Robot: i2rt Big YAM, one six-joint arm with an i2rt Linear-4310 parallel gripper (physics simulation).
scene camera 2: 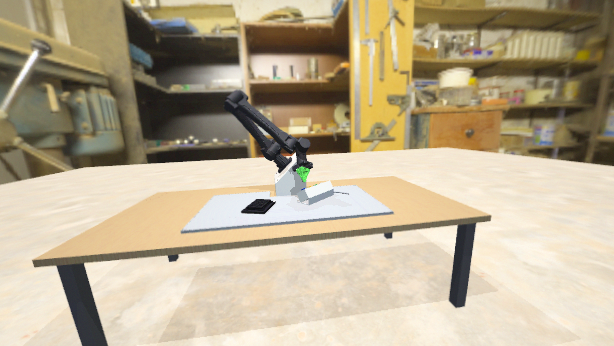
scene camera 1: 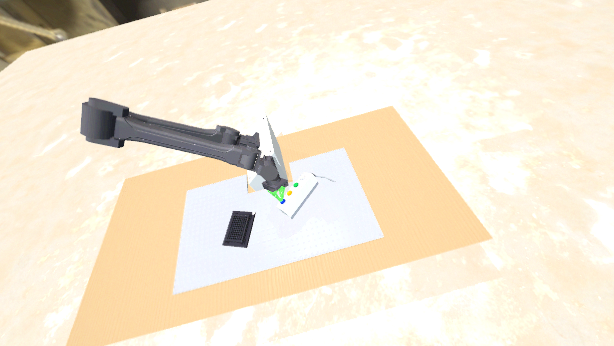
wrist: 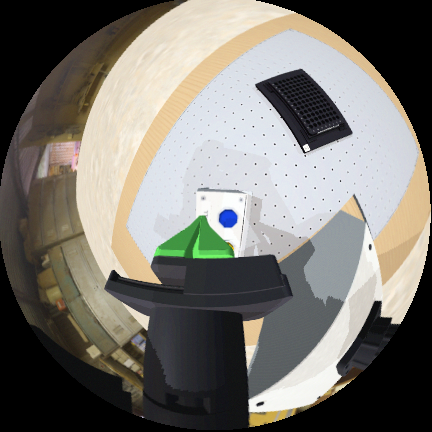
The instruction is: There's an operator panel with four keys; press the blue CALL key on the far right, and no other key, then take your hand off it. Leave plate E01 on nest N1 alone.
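Frame: origin at the arm's base, x left, y back, z up, level; millimetres.
Seen in the pictures: gripper, fingertip midpoint: (scene camera 2: pixel 304 182) (scene camera 1: pixel 281 201) (wrist: pixel 202 219); arm's base, link origin: (scene camera 2: pixel 285 165) (scene camera 1: pixel 254 145).
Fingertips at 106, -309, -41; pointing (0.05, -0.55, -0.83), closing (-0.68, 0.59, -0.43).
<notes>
Pixels of each thing's top centre, then the offset from my fingertips to it, as dx, dy, dz. "spot": a spot on its surface instead. Level surfaces: height alone.
- white operator panel, top centre: (wrist: pixel 205 264) (scene camera 1: pixel 295 189) (scene camera 2: pixel 315 183) +65, +52, -27
- yellow key, top centre: (scene camera 1: pixel 289 192) +31, +50, -36
- green key, top centre: (scene camera 1: pixel 295 184) +67, +86, -36
- light grey pegboard, surface height: dz -111
- wooden table, surface height: dz -123
- thin cable, surface spot: (scene camera 1: pixel 326 178) (scene camera 2: pixel 340 192) spot: +220, +119, -104
The white operator panel (scene camera 1: pixel 303 196) (scene camera 2: pixel 320 194) (wrist: pixel 214 196) stands tilted on the pegboard. Its blue CALL key (scene camera 1: pixel 282 201) (wrist: pixel 228 218) is at the panel's near-left end in scene camera 1. The yellow key (scene camera 1: pixel 289 193) and green key (scene camera 1: pixel 296 185) follow along the panel; a fourth key cannot be made out. My gripper (scene camera 1: pixel 282 200) (scene camera 2: pixel 303 180) (wrist: pixel 202 219) is shut and empty, its green tips close to the blue key; in the wrist view they are beside it, over the CALL label. Contact cannot be told. The black plate on its nest (scene camera 1: pixel 239 228) (scene camera 2: pixel 258 205) (wrist: pixel 308 103) lies apart from the gripper.
The light grey pegboard (scene camera 1: pixel 345 220) (scene camera 2: pixel 215 220) lies on the wooden table (scene camera 1: pixel 425 200) (scene camera 2: pixel 425 205). The arm's pale base stands behind the panel. A thin cable (scene camera 1: pixel 326 178) (scene camera 2: pixel 342 193) runs from the panel's far end. Workshop shelves are in the background.
</notes>
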